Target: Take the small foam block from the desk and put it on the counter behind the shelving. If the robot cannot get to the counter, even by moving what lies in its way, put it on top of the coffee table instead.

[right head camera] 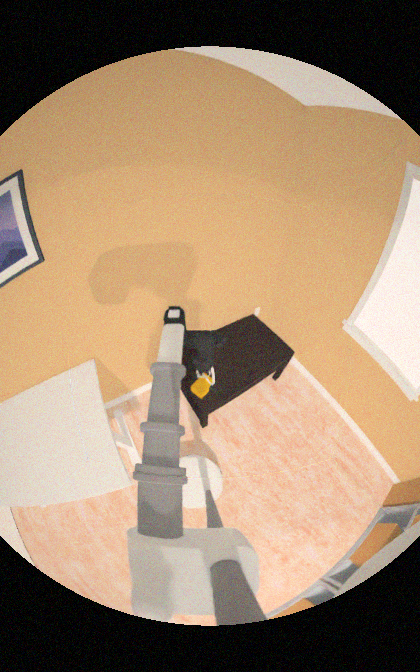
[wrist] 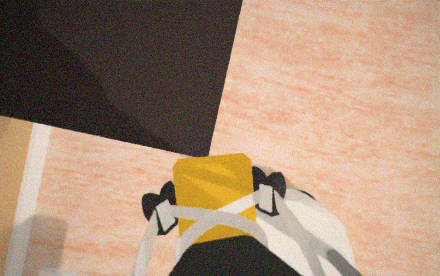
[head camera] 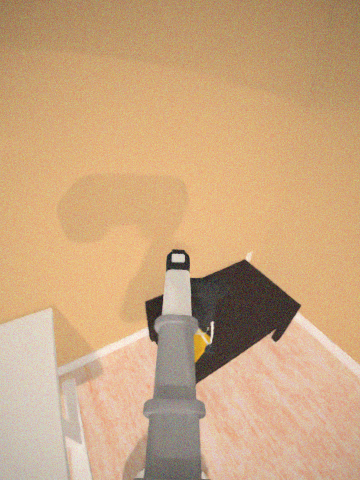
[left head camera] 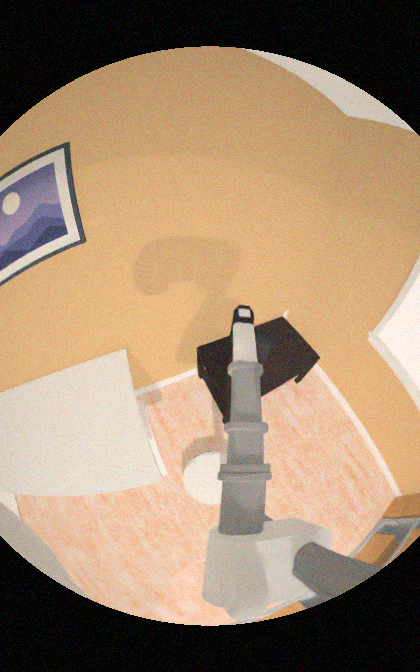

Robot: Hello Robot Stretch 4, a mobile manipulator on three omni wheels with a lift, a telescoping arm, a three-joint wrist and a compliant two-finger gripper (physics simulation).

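Places are measured from the robot's base along level axes (x ahead, y up, z right), in metres.
Pixels of known places: gripper, fingertip midpoint: (wrist: 213, 189) (head camera: 199, 344).
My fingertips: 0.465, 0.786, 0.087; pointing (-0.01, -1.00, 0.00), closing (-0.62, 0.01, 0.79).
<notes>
Behind a point stands the place of what it marks, as x, y, z.
The small foam block (head camera: 201, 346) {0.438, 0.827, 0.091} (right head camera: 201, 386) (wrist: 215, 175) {0.479, 0.827, 0.102} is yellow and sits between the fingers of my gripper (wrist: 213, 189) {0.465, 0.786, 0.087}, which is shut on it. The arm partly hides the block in the head view, and it does not show in the left head view. A low, dark table (head camera: 250, 310) {0.874, 0.423, 0.478} (left head camera: 285, 350) (right head camera: 250, 350) (wrist: 165, 65) {0.659, 0.423, 0.161}, apparently the coffee table, stands by the wall. In the wrist view its near corner meets the block's far edge, with floor showing around the block. The block's height above the table top is hard to tell. I cannot make out the counter.
A large white table top (head camera: 25, 390) {0.305, 0.693, -0.531} (left head camera: 75, 430) (right head camera: 55, 435), possibly the desk, is at the left. Grey shelving (left head camera: 400, 524) (right head camera: 395, 512) with orange-brown boxes is at the lower right. My round white base part (left head camera: 200, 477) (right head camera: 202, 482) shows below the arm. Walls stand behind the dark table.
</notes>
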